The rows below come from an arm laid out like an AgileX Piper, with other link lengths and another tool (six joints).
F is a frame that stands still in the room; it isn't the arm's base.
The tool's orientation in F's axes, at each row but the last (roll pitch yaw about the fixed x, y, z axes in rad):
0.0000, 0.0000, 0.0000
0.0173, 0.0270, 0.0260
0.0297, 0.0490, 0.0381
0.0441, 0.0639, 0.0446
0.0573, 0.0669, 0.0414
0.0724, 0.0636, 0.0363
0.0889, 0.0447, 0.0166
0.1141, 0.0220, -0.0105
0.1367, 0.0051, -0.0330
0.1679, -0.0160, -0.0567
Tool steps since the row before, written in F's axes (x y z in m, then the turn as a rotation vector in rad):
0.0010, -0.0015, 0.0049, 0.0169, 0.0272, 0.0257
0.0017, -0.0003, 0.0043, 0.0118, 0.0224, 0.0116
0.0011, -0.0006, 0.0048, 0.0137, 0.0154, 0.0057
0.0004, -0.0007, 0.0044, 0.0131, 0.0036, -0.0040
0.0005, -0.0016, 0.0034, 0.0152, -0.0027, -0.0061
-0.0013, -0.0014, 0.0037, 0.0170, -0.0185, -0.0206
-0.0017, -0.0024, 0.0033, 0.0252, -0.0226, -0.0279
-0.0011, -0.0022, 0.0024, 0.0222, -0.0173, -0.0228
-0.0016, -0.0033, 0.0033, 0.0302, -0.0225, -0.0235
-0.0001, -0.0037, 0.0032, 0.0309, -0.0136, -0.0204
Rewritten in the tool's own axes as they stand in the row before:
0.0010, -0.0015, 0.0049, 0.0169, 0.0272, 0.0257
0.0016, -0.0003, 0.0043, 0.0121, 0.0223, 0.0115
0.0008, -0.0005, 0.0049, 0.0140, 0.0151, 0.0059
0.0001, -0.0005, 0.0044, 0.0135, 0.0029, -0.0033
0.0002, -0.0014, 0.0035, 0.0154, -0.0036, -0.0049
-0.0016, -0.0011, 0.0037, 0.0176, -0.0205, -0.0181
-0.0019, -0.0021, 0.0034, 0.0260, -0.0253, -0.0246
-0.0011, -0.0019, 0.0026, 0.0229, -0.0195, -0.0202
-0.0015, -0.0029, 0.0037, 0.0310, -0.0245, -0.0202
0.0002, -0.0031, 0.0038, 0.0313, -0.0152, -0.0186

